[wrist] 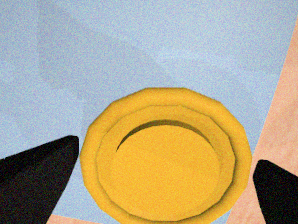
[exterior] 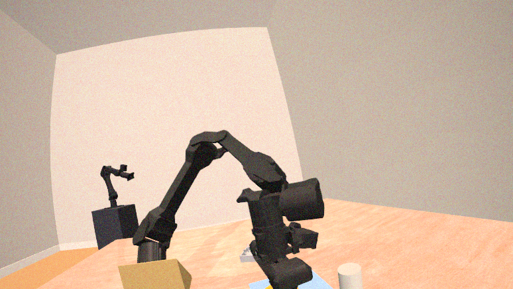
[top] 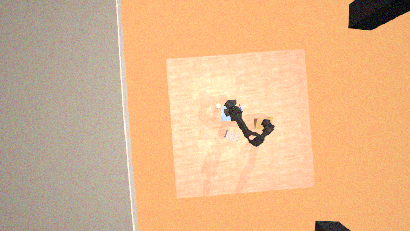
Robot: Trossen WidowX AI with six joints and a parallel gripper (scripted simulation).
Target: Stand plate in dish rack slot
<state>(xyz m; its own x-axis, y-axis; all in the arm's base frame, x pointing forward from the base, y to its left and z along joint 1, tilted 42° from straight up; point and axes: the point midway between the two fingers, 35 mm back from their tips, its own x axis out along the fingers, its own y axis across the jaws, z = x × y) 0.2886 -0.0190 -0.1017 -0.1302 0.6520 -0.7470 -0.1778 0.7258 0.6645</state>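
Now: the light blue mat 3 cm to the left of my gripper tip, 2 cm ahead of it and 1 cm below it. From my gripper tip the other things lie so: blue spoon 8 cm behind, 2 cm to the right, 1 cm below; white cup 13 cm ahead, 3 cm to the right, 1 cm above; yellow plate right at my gripper tip.
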